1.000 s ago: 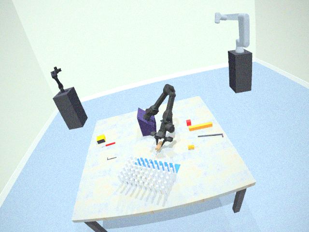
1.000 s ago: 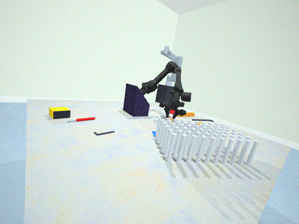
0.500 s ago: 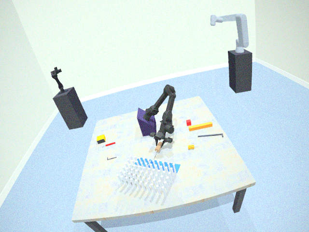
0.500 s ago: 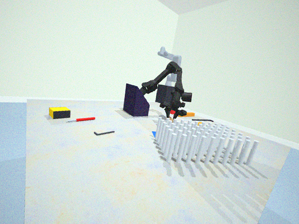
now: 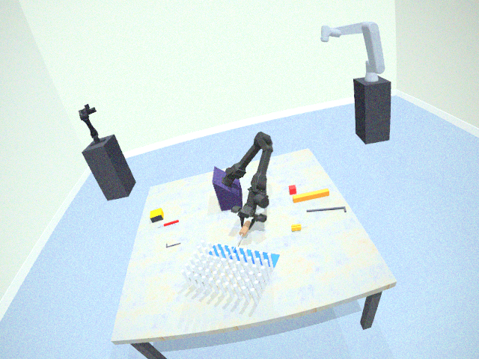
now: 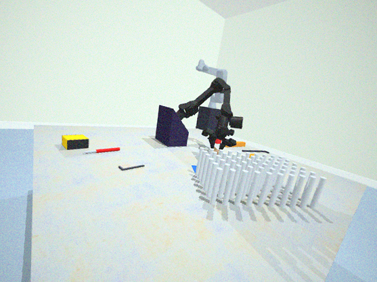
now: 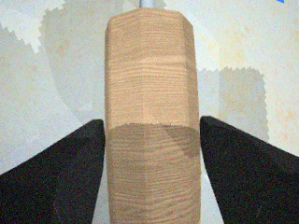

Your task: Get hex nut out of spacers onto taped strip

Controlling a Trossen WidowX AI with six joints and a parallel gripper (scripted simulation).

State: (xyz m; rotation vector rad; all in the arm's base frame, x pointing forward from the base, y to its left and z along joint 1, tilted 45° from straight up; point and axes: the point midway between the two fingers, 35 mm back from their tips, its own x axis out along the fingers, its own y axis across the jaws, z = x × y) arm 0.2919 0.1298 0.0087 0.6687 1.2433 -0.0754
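Right now my gripper tip is 15 cm short of the blue taped strip, 3 cm to the left of it and 4 cm above it. The rest, counted from my gripper tip: short yellow screwdriver 4 cm ahead, 28 cm to the left, 2 cm below; orange bar 20 cm behind, 40 cm to the left, 2 cm below; red cube 29 cm behind, 30 cm to the left, 2 cm below.
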